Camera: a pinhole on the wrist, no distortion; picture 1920 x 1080 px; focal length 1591.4 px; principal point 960.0 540.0 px. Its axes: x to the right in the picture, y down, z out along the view. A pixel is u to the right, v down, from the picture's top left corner.
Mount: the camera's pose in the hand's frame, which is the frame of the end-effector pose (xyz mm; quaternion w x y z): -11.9 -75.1 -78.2 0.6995 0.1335 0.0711 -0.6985
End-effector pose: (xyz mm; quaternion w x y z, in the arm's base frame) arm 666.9 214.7 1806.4 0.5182 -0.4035 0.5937 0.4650
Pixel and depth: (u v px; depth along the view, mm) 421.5 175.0 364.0
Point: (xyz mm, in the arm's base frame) 813.8 488.0 1916.5
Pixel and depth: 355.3 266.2 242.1
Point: 773.0 371.3 1868.6
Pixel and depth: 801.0 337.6 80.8
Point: 757.8 193.1 1823.3
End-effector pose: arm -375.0 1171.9 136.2 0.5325 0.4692 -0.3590 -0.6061
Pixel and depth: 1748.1 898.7 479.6
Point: -816.0 1172.0 -190.0
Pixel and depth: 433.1 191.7 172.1
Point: -491.1 1241.7 113.5
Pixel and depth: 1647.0 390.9 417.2
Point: -740.8 1302.1 -110.7
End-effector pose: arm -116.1 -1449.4 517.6 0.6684 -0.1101 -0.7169 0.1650
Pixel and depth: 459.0 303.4 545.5
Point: -582.0 -1607.2 386.1
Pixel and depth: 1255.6 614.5 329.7
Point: -318.9 -1688.6 571.3
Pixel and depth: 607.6 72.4 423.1
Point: -434.8 -1642.4 379.8
